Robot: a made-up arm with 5 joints.
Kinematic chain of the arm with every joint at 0, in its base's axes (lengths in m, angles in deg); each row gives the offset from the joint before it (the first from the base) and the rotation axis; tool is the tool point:
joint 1: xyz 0 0 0.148 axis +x
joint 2: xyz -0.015 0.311 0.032 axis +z
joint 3: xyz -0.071 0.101 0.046 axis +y
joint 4: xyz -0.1 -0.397 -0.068 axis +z
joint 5: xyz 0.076 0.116 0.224 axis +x
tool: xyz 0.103 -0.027 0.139
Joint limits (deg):
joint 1: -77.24..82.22
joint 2: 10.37..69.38
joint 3: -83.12..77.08
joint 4: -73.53..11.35
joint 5: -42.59..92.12
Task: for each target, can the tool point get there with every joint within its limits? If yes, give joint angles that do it. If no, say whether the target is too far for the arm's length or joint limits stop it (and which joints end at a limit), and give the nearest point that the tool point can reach.
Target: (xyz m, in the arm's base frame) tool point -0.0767 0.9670 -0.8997
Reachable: no: too far | nearest point 0.1212 0.3368 -0.2169 | short by 0.950 m
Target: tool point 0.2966 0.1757 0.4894
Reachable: yes | joints 3.28 63.11 6.88 -18.73 29.34
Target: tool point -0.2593 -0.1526 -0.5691
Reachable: no: joint limits stop it (at a limit: joint 1, joint 3, joint 4) | nearest point -0.1456 -0.1315 -0.0827 | short by 0.500 m
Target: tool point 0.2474 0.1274 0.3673
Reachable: yes | joints -26.36 63.44 -43.54 -15.33 69.90
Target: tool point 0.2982 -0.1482 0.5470
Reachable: yes | joints 46.04 63.35 -7.59 -51.81 -29.82
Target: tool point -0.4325 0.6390 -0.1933
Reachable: no: joint limits stop it (at a limit: joint 1, joint 2, joint 4, joint 5) | nearest point -0.2228 0.3469 0.0241 | short by 0.420 m
